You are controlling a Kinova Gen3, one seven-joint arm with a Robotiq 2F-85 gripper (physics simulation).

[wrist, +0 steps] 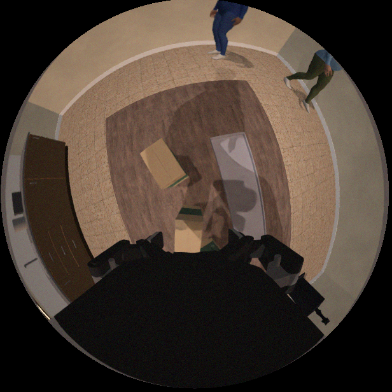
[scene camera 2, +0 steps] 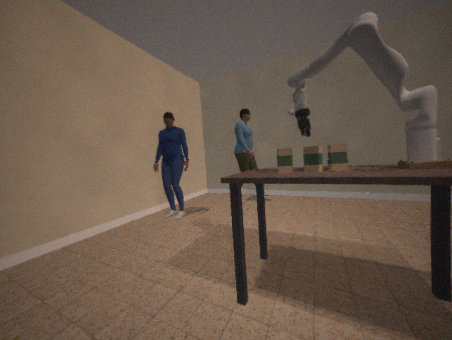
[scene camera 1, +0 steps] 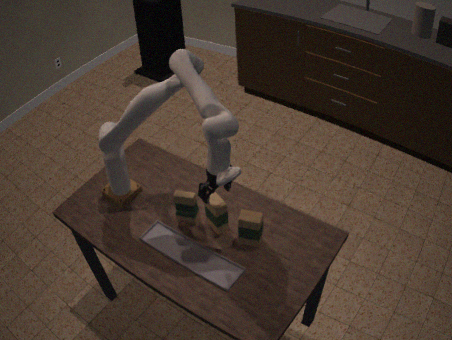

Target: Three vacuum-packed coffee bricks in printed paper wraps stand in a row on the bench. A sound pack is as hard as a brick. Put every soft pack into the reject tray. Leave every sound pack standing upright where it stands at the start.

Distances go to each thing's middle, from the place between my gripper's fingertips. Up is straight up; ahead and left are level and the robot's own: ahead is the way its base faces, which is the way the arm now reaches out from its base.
Right now the grey reject tray (scene camera 1: 206, 263) is 22 cm below my hand, 15 cm to the right of it and 2 cm behind it.
